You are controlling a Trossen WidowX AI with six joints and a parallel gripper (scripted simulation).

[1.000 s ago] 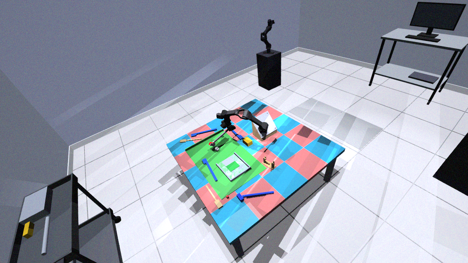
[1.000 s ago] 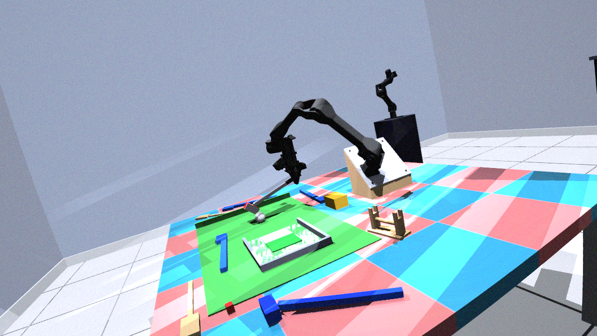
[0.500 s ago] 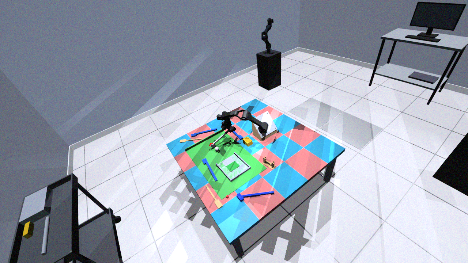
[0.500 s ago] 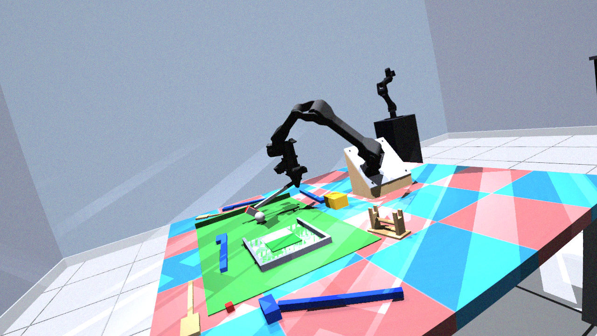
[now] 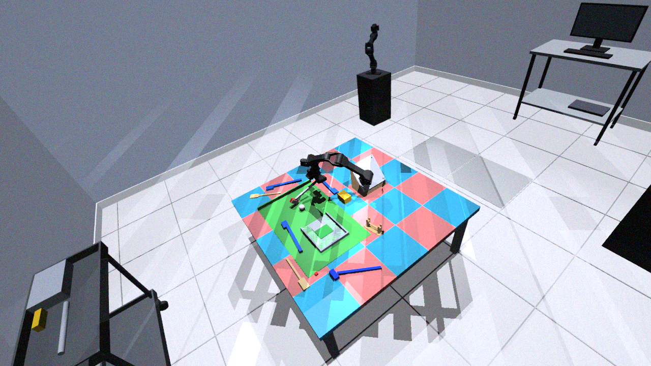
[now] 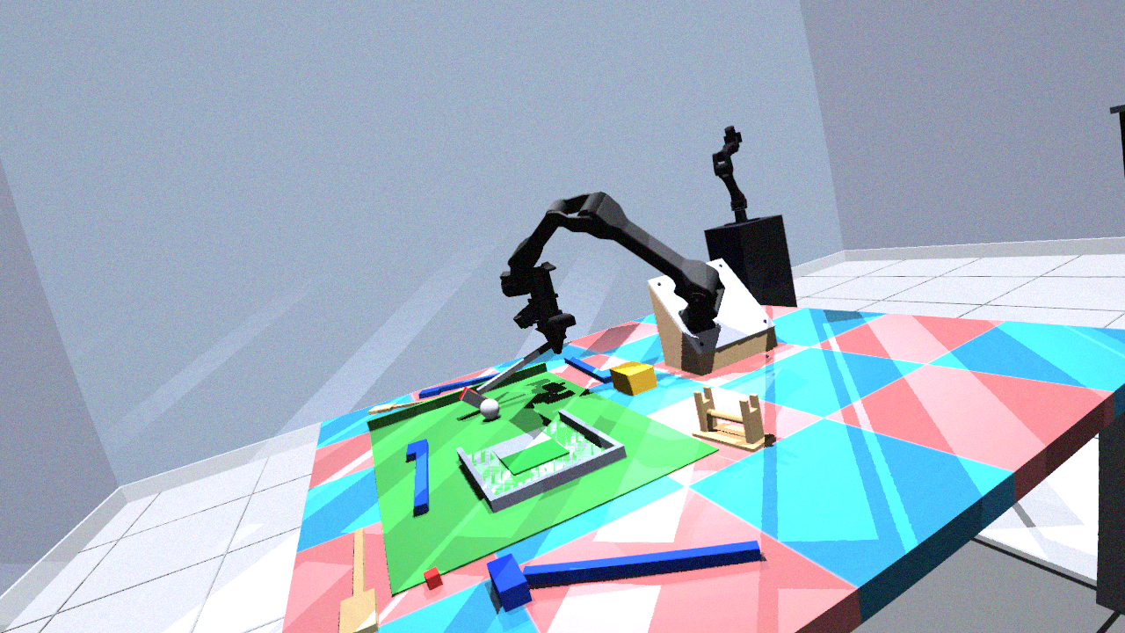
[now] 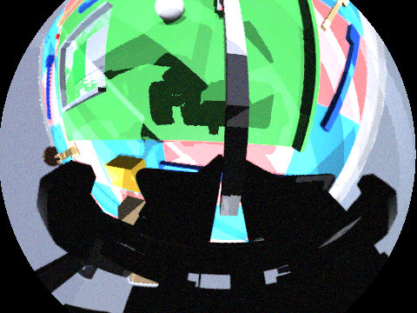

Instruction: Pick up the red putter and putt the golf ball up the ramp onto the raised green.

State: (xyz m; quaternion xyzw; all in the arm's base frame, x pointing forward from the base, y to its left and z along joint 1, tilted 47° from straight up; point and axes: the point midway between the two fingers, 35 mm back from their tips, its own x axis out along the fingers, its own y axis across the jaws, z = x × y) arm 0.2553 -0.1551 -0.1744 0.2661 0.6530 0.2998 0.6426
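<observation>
Now: gripper tip 9 cm past the yellow block, 21 cm to the right of it and 5 cm above it. From my gripper tip the other things lie so: wooden rack 7 cm behind, 56 cm to the left, 4 cm below; then white golf ball 21 cm ahead, 9 cm to the left, 5 cm below; then red cube 40 cm ahead, 61 cm to the left, 7 cm below.
</observation>
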